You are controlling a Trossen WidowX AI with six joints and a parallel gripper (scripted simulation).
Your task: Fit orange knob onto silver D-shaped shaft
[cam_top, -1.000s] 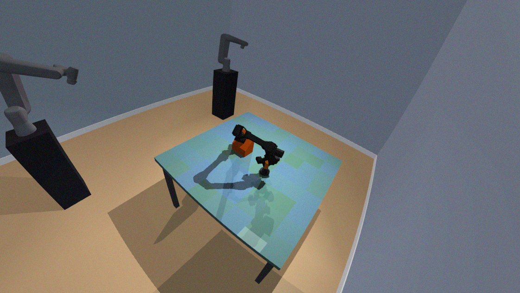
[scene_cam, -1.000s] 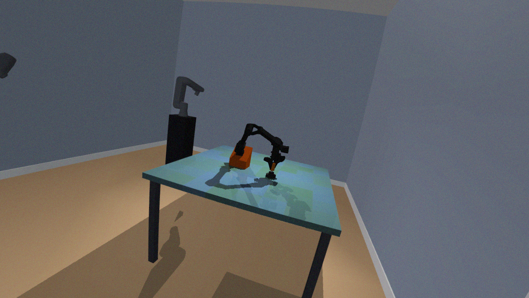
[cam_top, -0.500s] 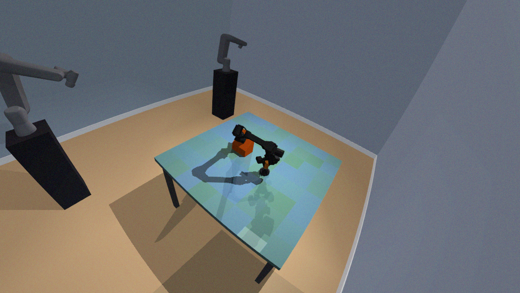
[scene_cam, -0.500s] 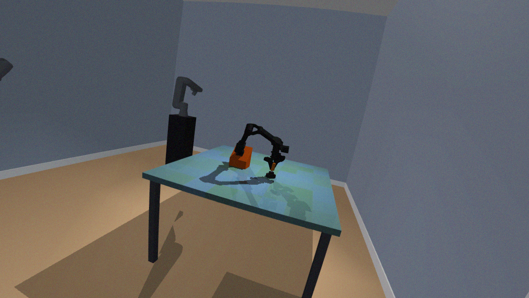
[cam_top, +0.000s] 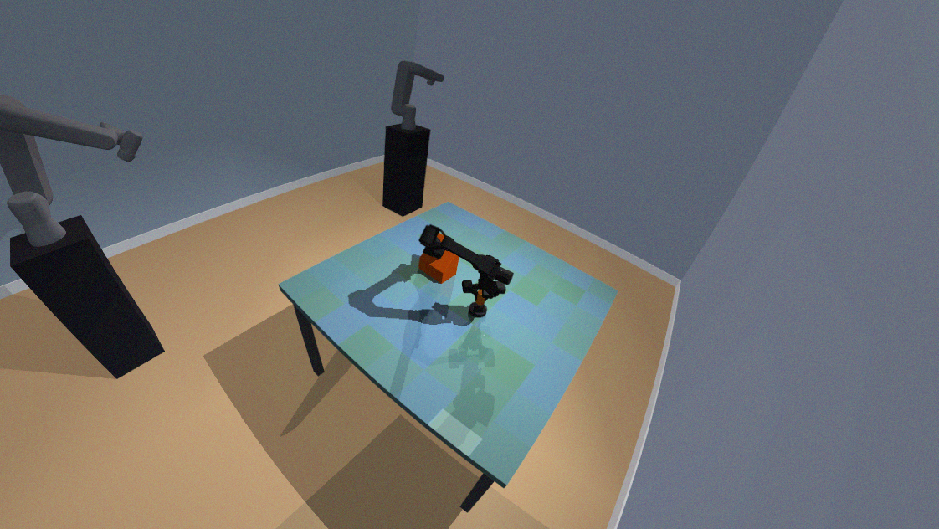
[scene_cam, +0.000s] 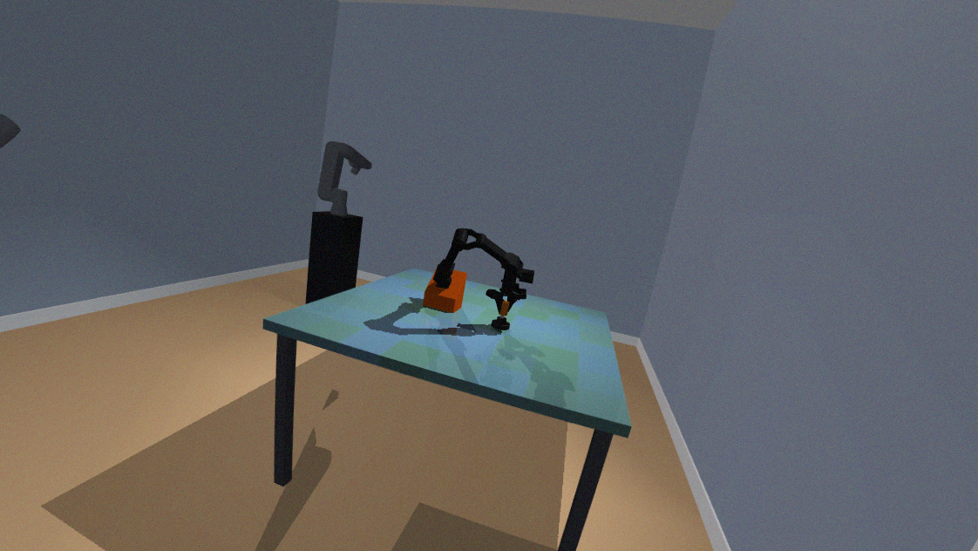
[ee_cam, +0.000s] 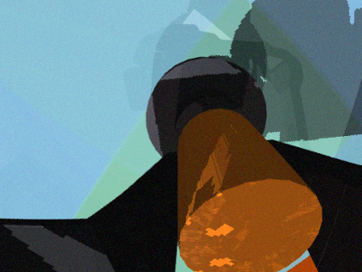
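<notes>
Now: gripper tip 3 cm below the orange knob. The rest, counted from my gripper tip: pedestal: 4 cm below.
</notes>
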